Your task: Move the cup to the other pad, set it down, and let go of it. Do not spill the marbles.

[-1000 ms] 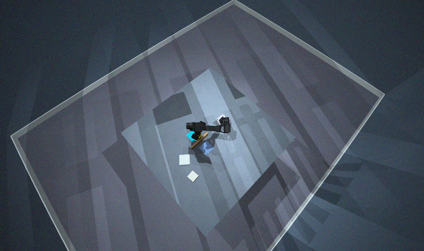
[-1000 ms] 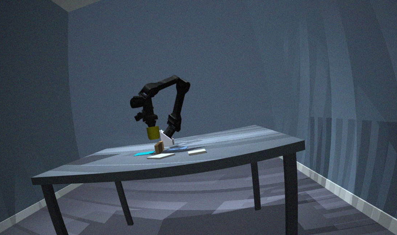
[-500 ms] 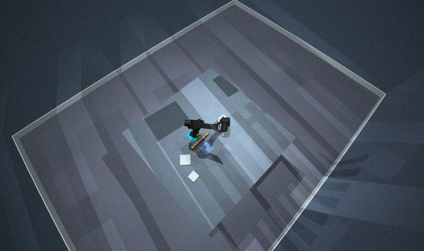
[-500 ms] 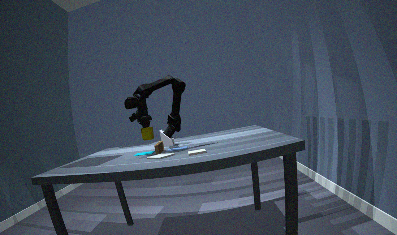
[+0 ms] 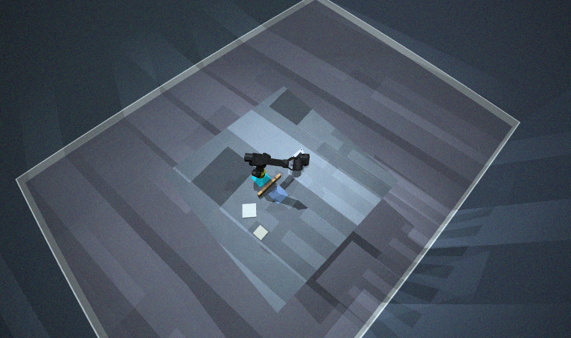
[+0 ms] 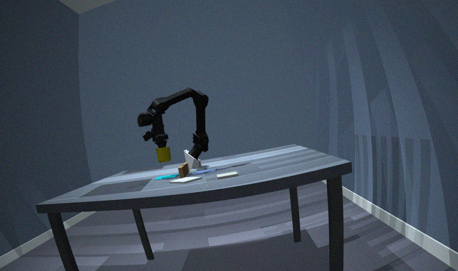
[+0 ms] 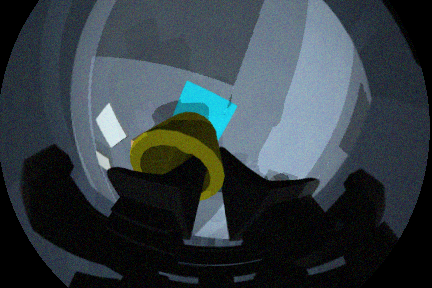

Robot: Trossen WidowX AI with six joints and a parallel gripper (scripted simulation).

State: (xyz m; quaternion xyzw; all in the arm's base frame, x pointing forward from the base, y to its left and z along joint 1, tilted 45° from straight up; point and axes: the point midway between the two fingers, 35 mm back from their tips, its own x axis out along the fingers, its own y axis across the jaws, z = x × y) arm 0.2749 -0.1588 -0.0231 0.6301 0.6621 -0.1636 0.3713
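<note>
My gripper tip is 3 cm short of the bright cyan pad and 12 cm above it. Round my gripper tip: pale blue pad (3 cm ahead, 19 cm to the left, 12 cm below); then wooden block (3 cm ahead, 10 cm to the left, 9 cm below); then yellow cup (2 cm ahead, 1 cm to the left).
</note>
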